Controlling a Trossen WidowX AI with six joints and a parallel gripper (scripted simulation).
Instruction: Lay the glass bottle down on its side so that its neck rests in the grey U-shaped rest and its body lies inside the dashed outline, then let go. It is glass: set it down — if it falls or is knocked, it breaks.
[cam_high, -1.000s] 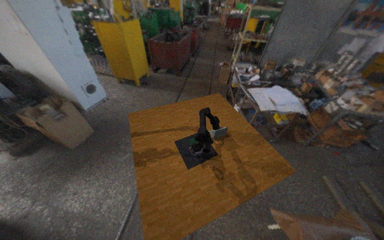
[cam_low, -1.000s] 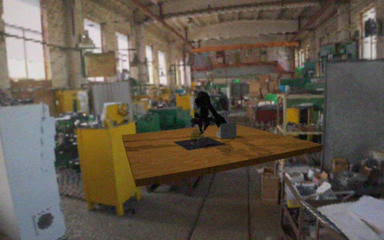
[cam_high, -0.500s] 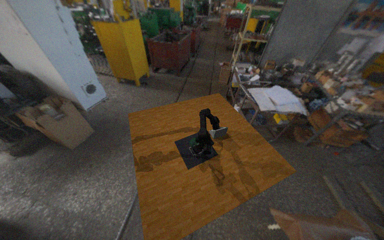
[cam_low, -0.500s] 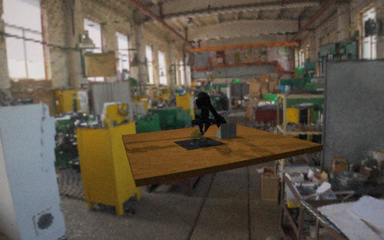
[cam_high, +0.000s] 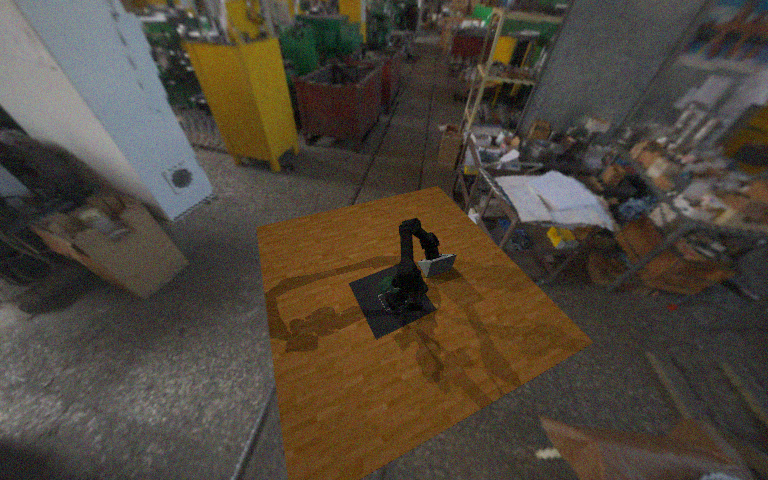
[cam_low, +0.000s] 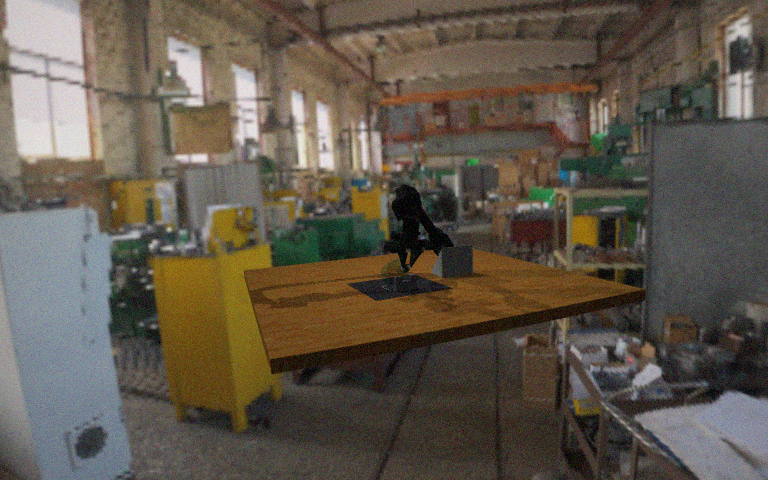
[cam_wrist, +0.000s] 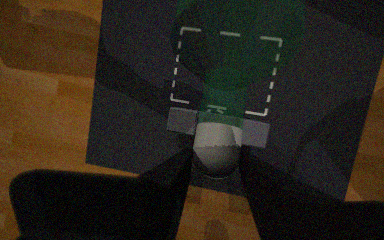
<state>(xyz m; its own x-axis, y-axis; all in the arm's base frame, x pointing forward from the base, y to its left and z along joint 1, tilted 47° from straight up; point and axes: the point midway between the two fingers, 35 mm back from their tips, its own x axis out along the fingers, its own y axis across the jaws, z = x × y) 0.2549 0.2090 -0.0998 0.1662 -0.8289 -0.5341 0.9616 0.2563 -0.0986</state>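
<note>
My gripper tip is now 5 cm to the left of the green glass bottle, 2 cm above it and 1 cm short of it. From my gripper tip the other things lie so: dark mat: 9 cm to the right, 9 cm below, 1 cm ahead.
</note>
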